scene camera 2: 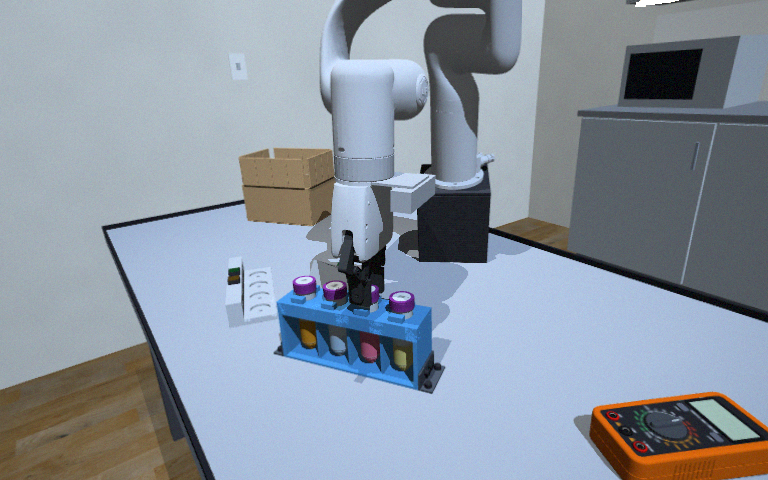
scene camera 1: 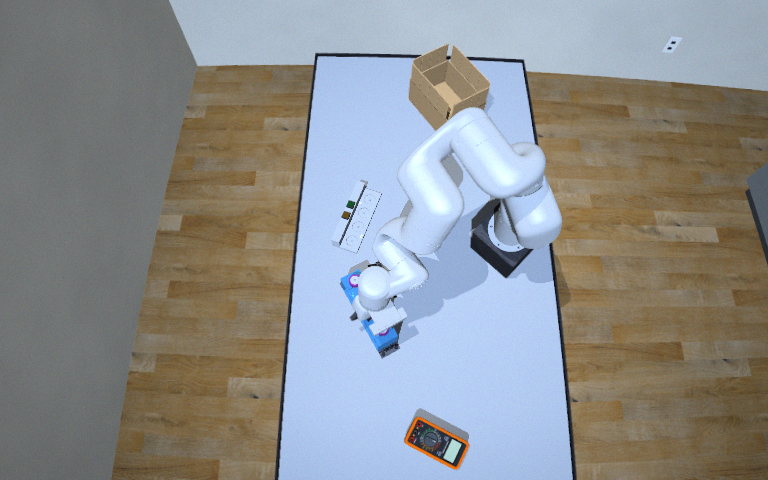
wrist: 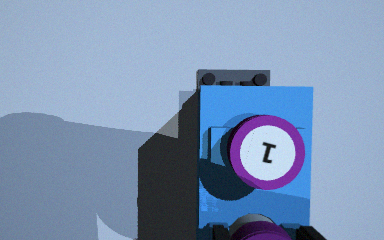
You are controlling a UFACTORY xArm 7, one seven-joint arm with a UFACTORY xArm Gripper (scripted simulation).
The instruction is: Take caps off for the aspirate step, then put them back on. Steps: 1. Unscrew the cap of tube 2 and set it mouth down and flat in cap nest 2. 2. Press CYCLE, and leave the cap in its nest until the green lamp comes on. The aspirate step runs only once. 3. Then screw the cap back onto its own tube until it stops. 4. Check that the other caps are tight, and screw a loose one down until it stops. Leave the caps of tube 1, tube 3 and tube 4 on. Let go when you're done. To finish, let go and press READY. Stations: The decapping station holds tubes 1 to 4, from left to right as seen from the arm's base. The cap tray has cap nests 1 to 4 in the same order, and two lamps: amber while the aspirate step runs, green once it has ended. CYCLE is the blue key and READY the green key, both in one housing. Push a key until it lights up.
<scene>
cardboard box: scene camera 2; scene camera 1; not seen in the wrist view (out of frame)
same spot on cardboard box: [scene camera 2: 274, 192] = [scene camera 1: 427, 101]
</scene>
